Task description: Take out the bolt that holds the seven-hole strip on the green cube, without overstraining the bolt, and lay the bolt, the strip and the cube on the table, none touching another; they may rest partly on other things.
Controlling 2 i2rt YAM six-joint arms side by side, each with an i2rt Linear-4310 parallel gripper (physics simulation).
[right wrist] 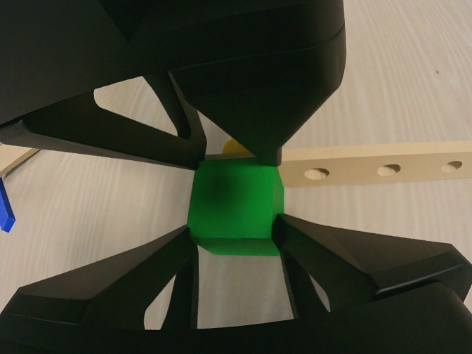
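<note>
The green cube (231, 200) is held in the middle of the right wrist view between the fingers of my right gripper (236, 233), which is shut on it. The pale seven-hole strip (352, 173) lies against the cube's far side and runs off to the right; three of its holes show. The yellow bolt's head (235, 146) shows behind the strip's far edge, partly hidden by a dark finger. My left gripper (237, 153) comes in from the top, its two fingers closed in around the bolt head, and looks shut on it. The bolt's shaft is hidden.
A pale wooden piece (14, 156) and a blue piece (7, 215) show at the left edge. The light wood table (410, 90) lies below. The left gripper's dark body covers much of the upper part of the view, close above the strip.
</note>
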